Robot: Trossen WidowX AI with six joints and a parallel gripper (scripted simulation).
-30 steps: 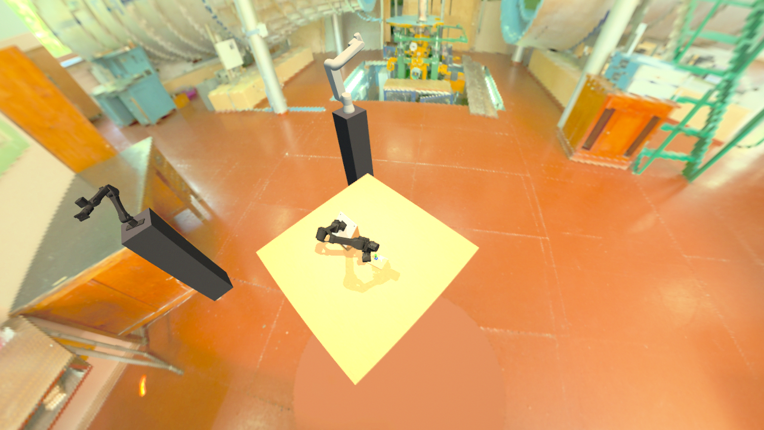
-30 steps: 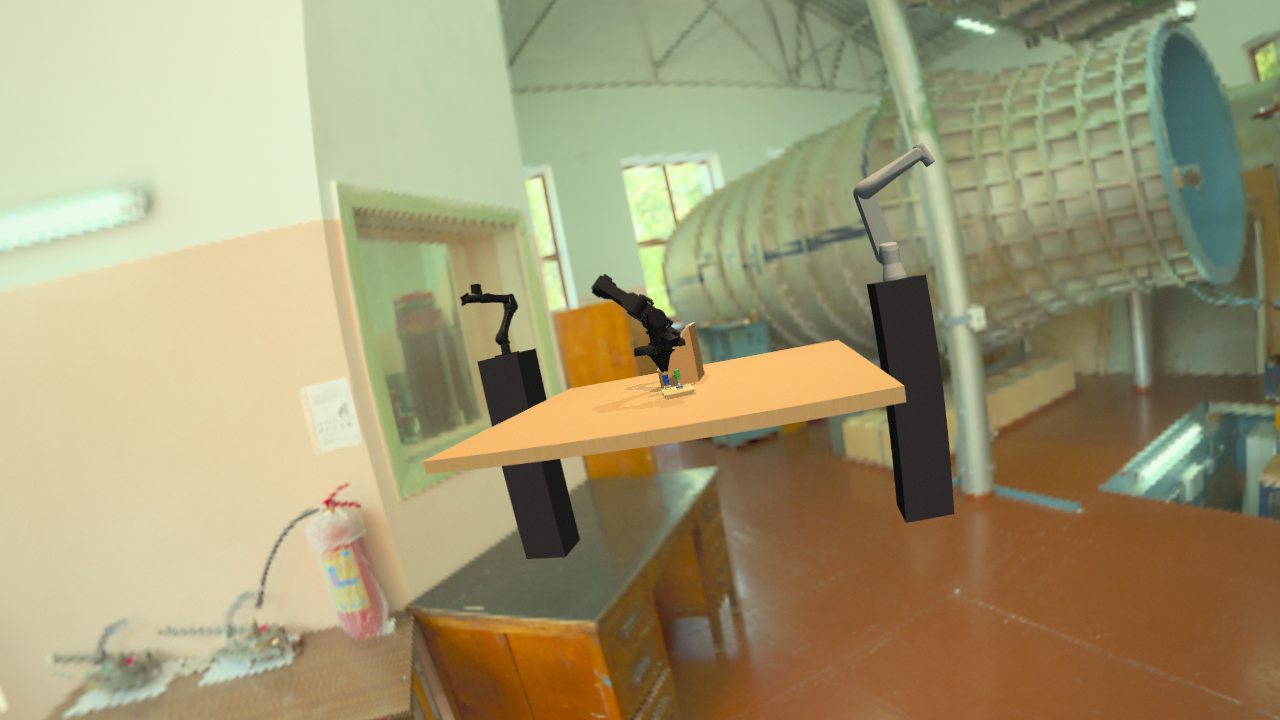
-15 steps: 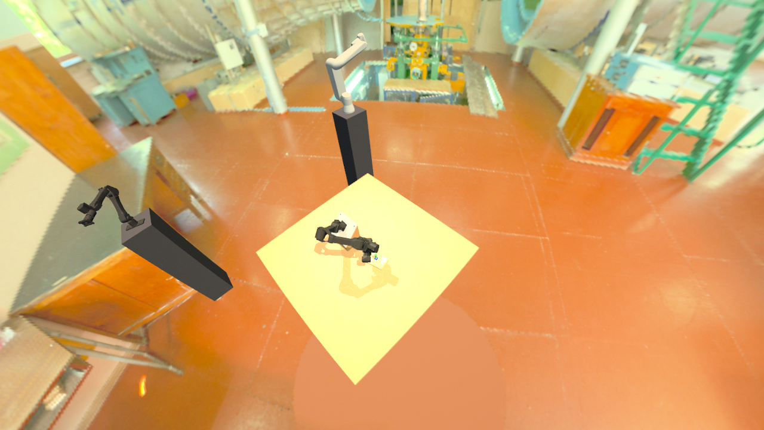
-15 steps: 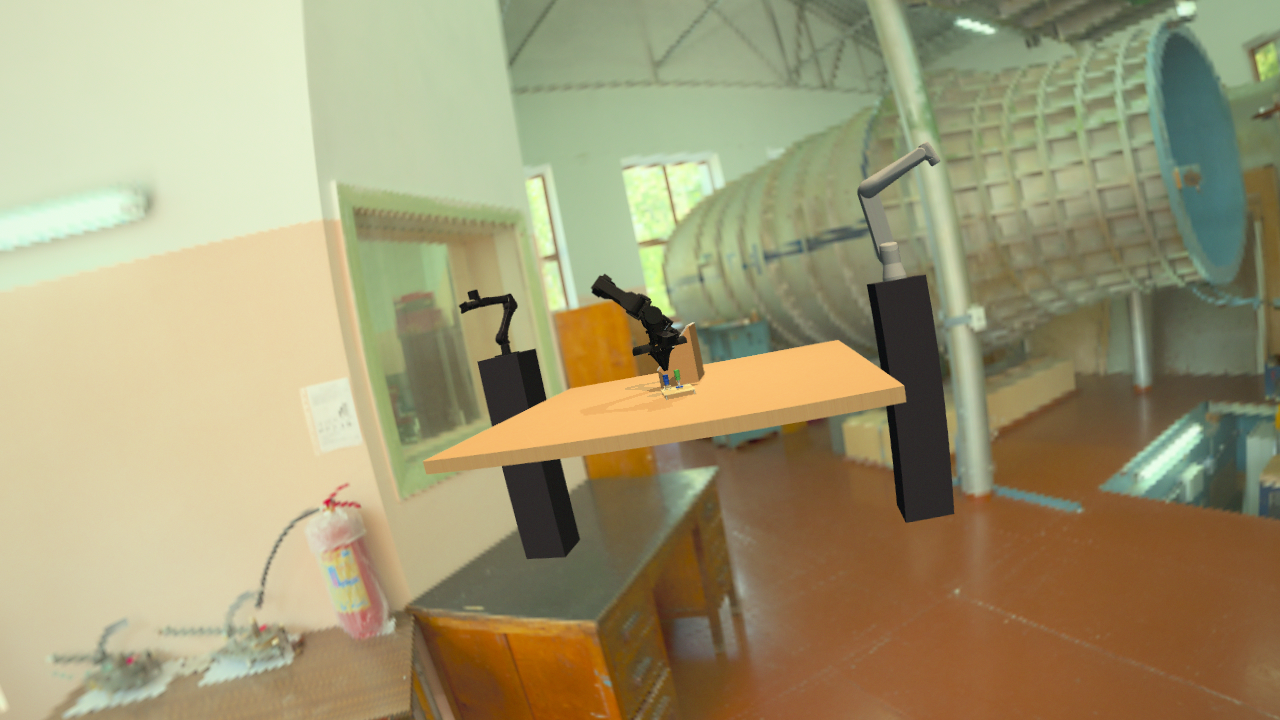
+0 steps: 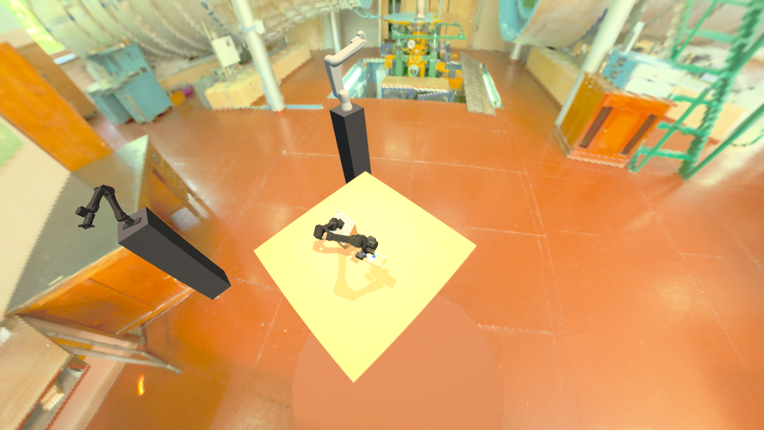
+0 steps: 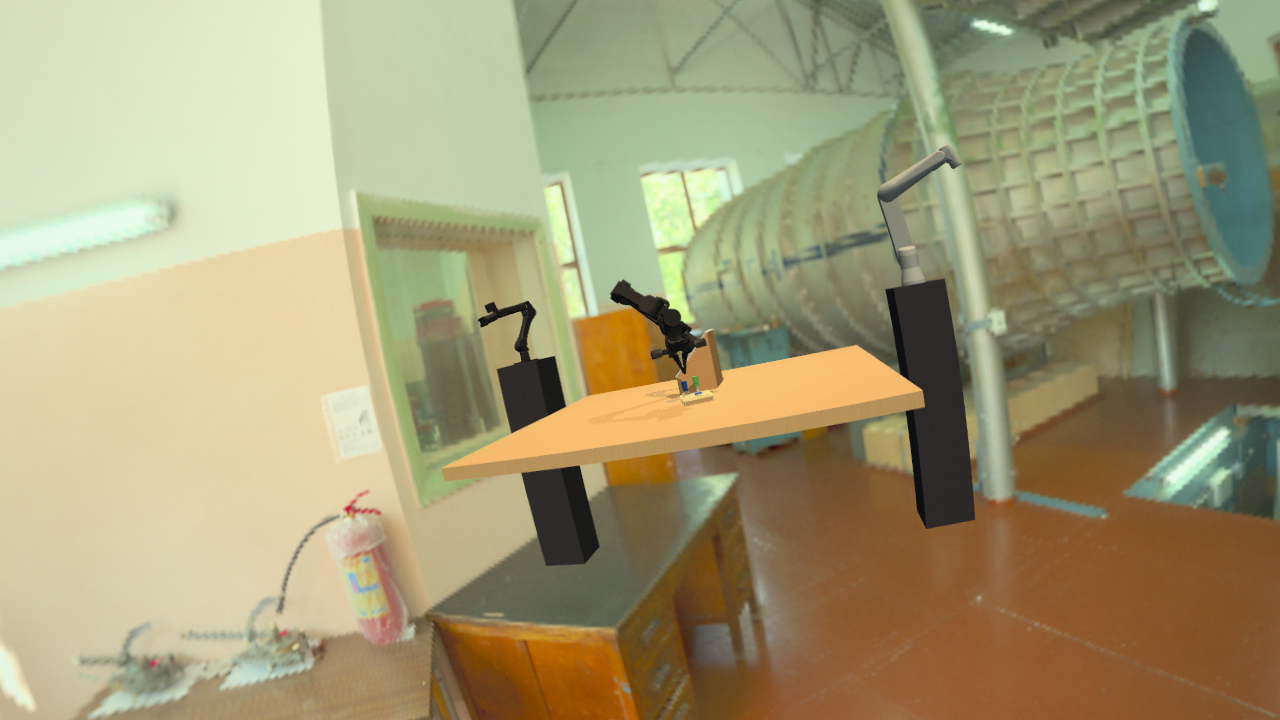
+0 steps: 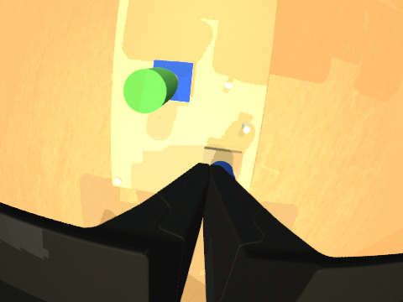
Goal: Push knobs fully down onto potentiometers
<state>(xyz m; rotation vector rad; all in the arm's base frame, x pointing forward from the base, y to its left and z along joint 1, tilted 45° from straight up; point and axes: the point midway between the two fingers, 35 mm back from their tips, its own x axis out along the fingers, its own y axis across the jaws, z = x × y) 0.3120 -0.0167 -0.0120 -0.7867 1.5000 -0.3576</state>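
The green knob is 4 cm to the left of my gripper tip, 3 cm below it and 2 cm ahead of it. From my gripper tip the other things lie so: blue knob: 4 cm below, 2 cm behind, 1 cm to the right.
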